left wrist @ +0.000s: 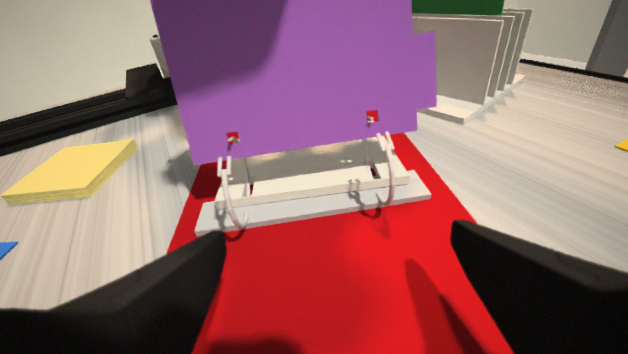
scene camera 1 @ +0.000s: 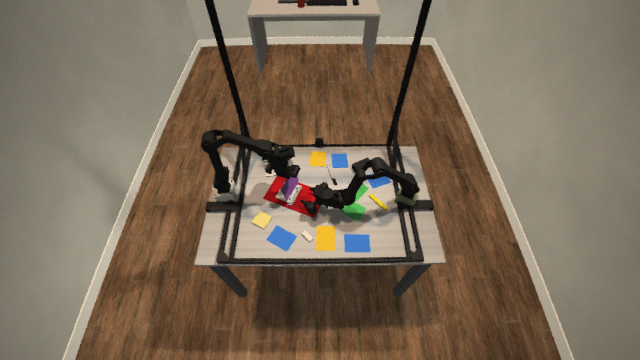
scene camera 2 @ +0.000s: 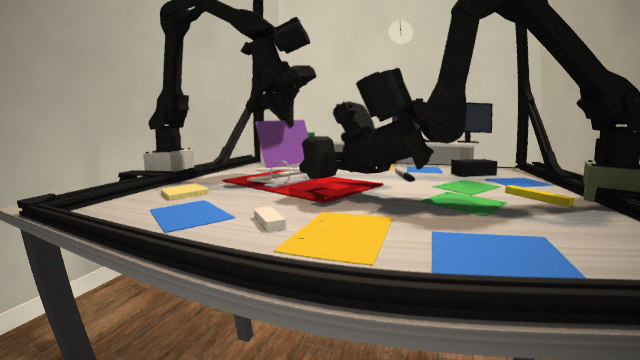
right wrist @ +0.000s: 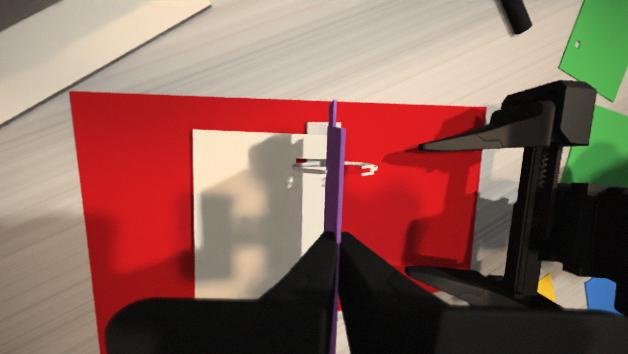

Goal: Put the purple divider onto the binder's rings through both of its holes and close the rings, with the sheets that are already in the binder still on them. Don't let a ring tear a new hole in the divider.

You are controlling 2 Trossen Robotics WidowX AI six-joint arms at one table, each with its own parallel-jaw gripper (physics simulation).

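Pixels of known places: left gripper, fingertip midpoint: point(left wrist: 337, 236) point(scene camera 1: 305, 194) point(right wrist: 412, 210); right gripper, fingertip midpoint: point(scene camera 1: 289, 178) point(scene camera 2: 290, 126) point(right wrist: 334, 242); left arm's base, link origin: point(scene camera 1: 408, 192) point(scene camera 2: 616, 165); right arm's base, link origin: point(scene camera 1: 223, 188) point(scene camera 2: 168, 151).
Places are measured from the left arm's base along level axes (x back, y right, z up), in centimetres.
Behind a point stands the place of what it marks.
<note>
The purple divider point(scene camera 1: 290, 187) @(x -57.1, y -26.2, z 1.2 cm) point(scene camera 2: 281, 145) @(x -57.2, y -27.6, z 1.8 cm) point(left wrist: 320, 90) @(x -57.0, y -24.7, z 0.8 cm) point(right wrist: 335, 185) @(x -58.9, y -21.6, z 5.6 cm) stands upright above the rings of the red binder point(left wrist: 320, 280) @(x -49.6, y -25.7, z -5.6 cm) point(right wrist: 140, 210) @(x -67.4, y -25.6, z -5.6 cm). My right gripper point(scene camera 2: 291, 124) @(x -58.7, y -23.9, z 5.6 cm) point(right wrist: 334, 242) @(x -58.7, y -23.9, z 5.6 cm) is shut on its upper part. In the left wrist view its two holes are near the lower edge, and a pale ring tip shows in each. The left ring point(left wrist: 227, 192) @(x -52.3, y -29.6, z -1.8 cm) and right ring point(left wrist: 392, 172) @(x -52.7, y -21.7, z -2.1 cm) stand open, their near halves in front of the divider. Cream sheets point(left wrist: 310, 184) @(x -55.7, y -25.9, z -4.5 cm) point(right wrist: 215, 155) @(x -63.0, y -21.7, z -4.9 cm) lie on the rings. My left gripper point(left wrist: 337, 236) @(x -49.3, y -24.7, z -2.3 cm) point(right wrist: 412, 210) @(x -49.3, y -24.7, z -2.3 cm) is open and empty, low over the binder.
A yellow pad point(scene camera 1: 261, 220) @(x -62.7, y -47.5, z -4.9 cm) point(left wrist: 70, 167) @(x -62.3, y -46.8, z -4.9 cm), an eraser point(scene camera 1: 307, 236) @(x -37.1, y -44.5, z -4.7 cm) point(scene camera 2: 270, 218) @(x -35.7, y -45.2, z -4.7 cm) and blue and yellow sheets point(scene camera 2: 340, 237) @(x -28.0, y -42.0, z -5.7 cm) lie around the binder. Green sheets point(scene camera 2: 465, 201) @(x -22.8, y -19.4, z -5.7 cm) lie beneath the left arm. A white rack point(left wrist: 457, 112) @(x -64.8, y -12.5, z -5.3 cm) stands behind the divider. A black pen point(scene camera 1: 334, 180) @(x -39.8, y -7.6, z -4.6 cm) lies beyond the binder.
</note>
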